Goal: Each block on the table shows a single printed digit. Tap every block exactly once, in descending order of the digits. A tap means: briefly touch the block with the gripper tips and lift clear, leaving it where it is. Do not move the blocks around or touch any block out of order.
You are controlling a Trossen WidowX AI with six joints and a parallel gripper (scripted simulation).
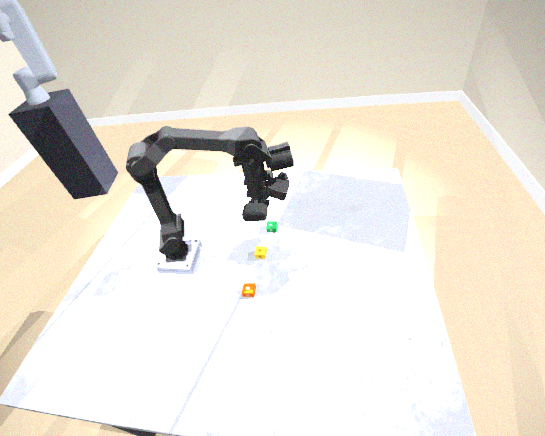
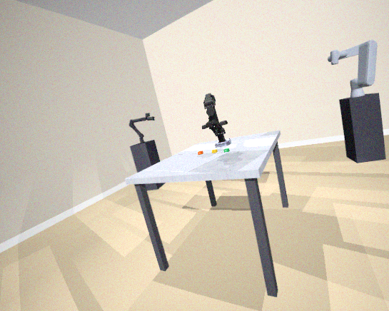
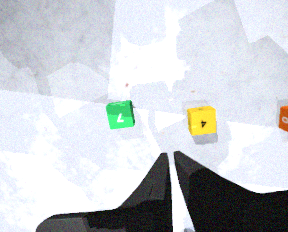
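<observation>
Right now my gripper tip is 30 mm past the yellow block, 50 mm to the left of it and 110 mm above it. Also, from my gripper tip: green block: 10 mm ahead, 50 mm to the left, 110 mm below; then orange block: 70 mm behind, 180 mm to the right, 110 mm below.
</observation>
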